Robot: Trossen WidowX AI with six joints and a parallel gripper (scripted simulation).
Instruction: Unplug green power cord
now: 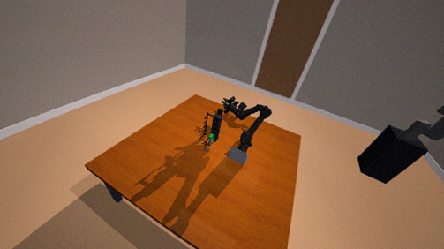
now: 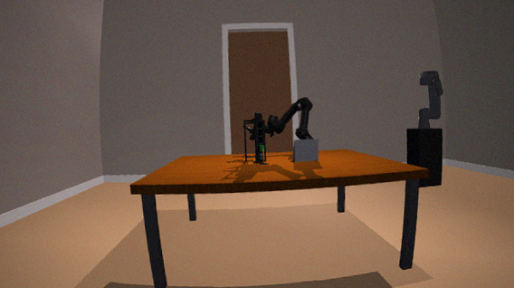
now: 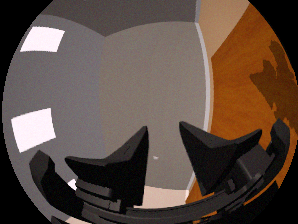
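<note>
Right now my gripper tip is 110 mm past the green plug, 340 mm to the right of it and 140 mm above it.
</note>
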